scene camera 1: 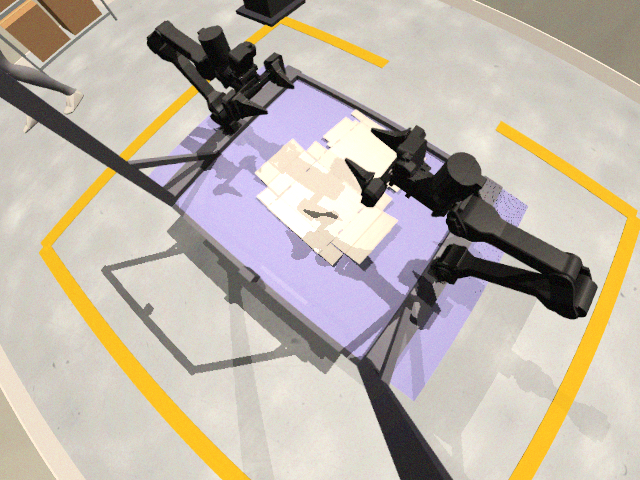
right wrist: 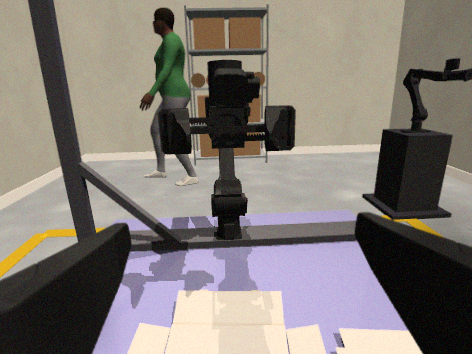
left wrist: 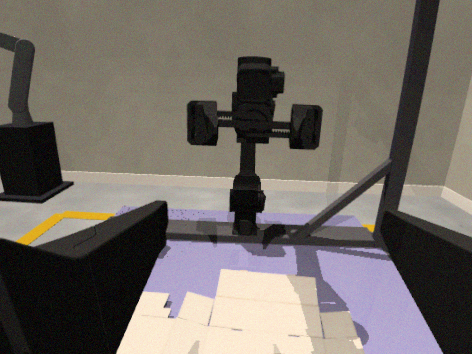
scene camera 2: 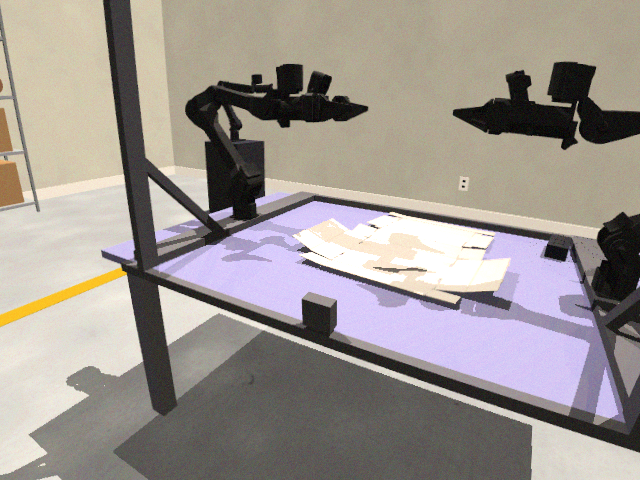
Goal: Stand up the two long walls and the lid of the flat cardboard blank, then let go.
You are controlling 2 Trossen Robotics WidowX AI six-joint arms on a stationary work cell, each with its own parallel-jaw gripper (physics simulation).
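Where they show: left gripper, fingertip midpoint: [scene camera 1: 280, 99] [right wrist: 229, 137] [left wrist: 275, 216] [scene camera 2: 360, 108]; right gripper, fingertip midpoint: [scene camera 1: 358, 143] [right wrist: 244, 228] [left wrist: 256, 132] [scene camera 2: 456, 112]; left arm's base, link origin: [scene camera 1: 231, 127] [right wrist: 229, 233] [scene camera 2: 244, 216]; right arm's base, link origin: [scene camera 1: 440, 270] [left wrist: 244, 229] [scene camera 2: 612, 293].
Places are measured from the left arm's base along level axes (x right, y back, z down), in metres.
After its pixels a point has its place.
The cream cardboard blank [scene camera 1: 289, 201] {x 0.102, y -0.389, z 0.018 m} [scene camera 2: 439, 232] {x -0.224, y -0.528, z 0.012 m} [left wrist: 265, 315] {x 0.038, y -0.628, z 0.012 m} [right wrist: 195, 310] {x 0.067, y -0.271, z -0.002 m} lies spread out on the purple table top [scene camera 1: 320, 304] {x 0.305, y -0.682, z 0.019 m} [scene camera 2: 516, 341] {x 0.241, y -0.746, z 0.019 m} [left wrist: 370, 295] {x 0.255, y -0.694, z 0.019 m} [right wrist: 320, 270] {x -0.198, y -0.151, z 0.019 m}. Its end panels tilt slightly up in scene camera 2; no wall or lid stands upright. My left gripper [scene camera 1: 280, 99] {x 0.000, y -0.351, z -0.317 m} [scene camera 2: 367, 108] {x 0.000, y -0.351, z -0.317 m} [left wrist: 275, 216] {x 0.000, y -0.351, z -0.317 m} is open and empty, high above the table to the left of the blank. My right gripper [scene camera 1: 359, 145] {x 0.000, y -0.564, z -0.318 m} [scene camera 2: 453, 112] {x 0.000, y -0.564, z -0.318 m} is open and empty, high above the blank's right part, hiding some of it in scene camera 1.
A dark frame rail [scene camera 1: 253, 276] [scene camera 2: 413, 364] edges the table. Slanted posts [scene camera 1: 77, 129] {x 0.346, y -0.040, z -0.376 m} [scene camera 2: 126, 129] {x 0.375, y -0.040, z -0.271 m} rise from its corners. A small dark block [scene camera 2: 318, 314] {x 0.380, y -0.462, z -0.016 m} sits on the front rail. A person [right wrist: 172, 65] and a pedestal [right wrist: 412, 170] stand beyond the table.
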